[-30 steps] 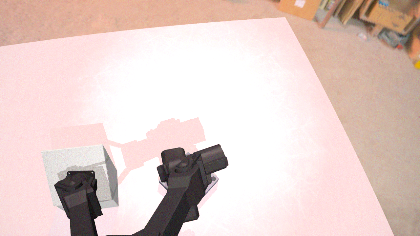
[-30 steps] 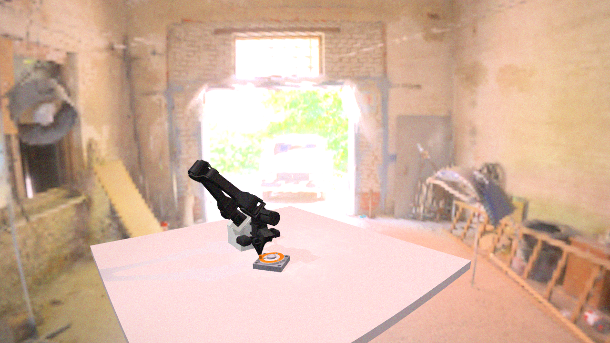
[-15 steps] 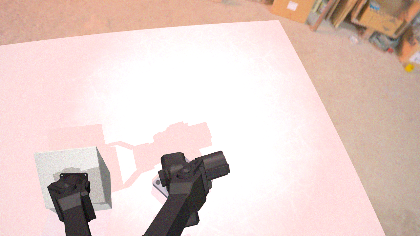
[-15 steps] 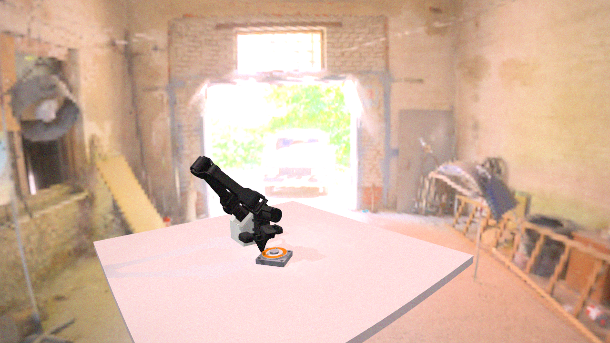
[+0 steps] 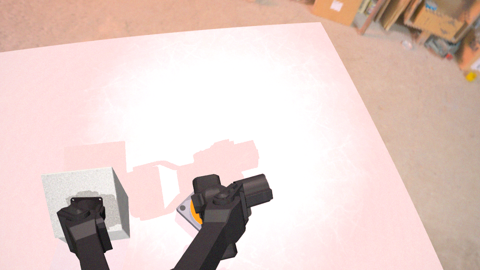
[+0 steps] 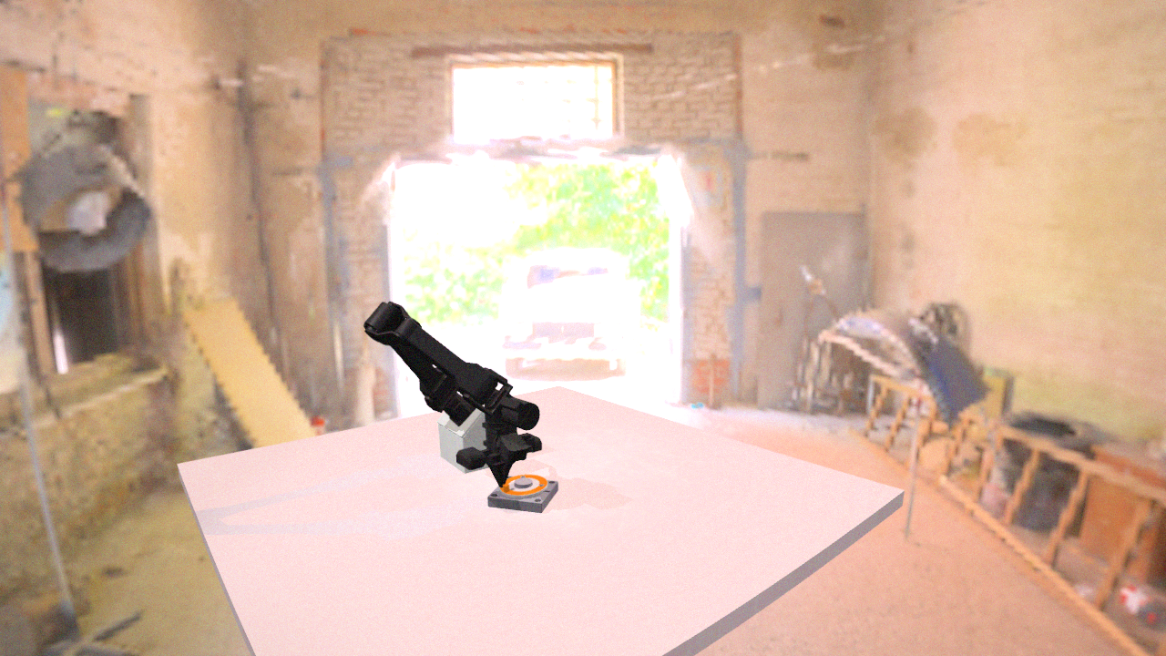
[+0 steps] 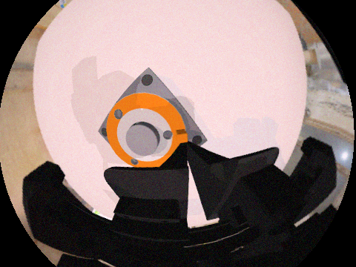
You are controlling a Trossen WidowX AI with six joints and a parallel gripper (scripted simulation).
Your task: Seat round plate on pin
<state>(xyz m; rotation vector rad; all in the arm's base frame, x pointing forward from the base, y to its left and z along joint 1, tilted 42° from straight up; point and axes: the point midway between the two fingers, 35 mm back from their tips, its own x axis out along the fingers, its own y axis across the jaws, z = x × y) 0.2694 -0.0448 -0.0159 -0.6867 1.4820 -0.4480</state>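
My gripper tip is now 5 cm to the right of the square grey base and 1 cm above it. Also, from my gripper tip: round plate (3 cm to the left, 1 cm ahead).
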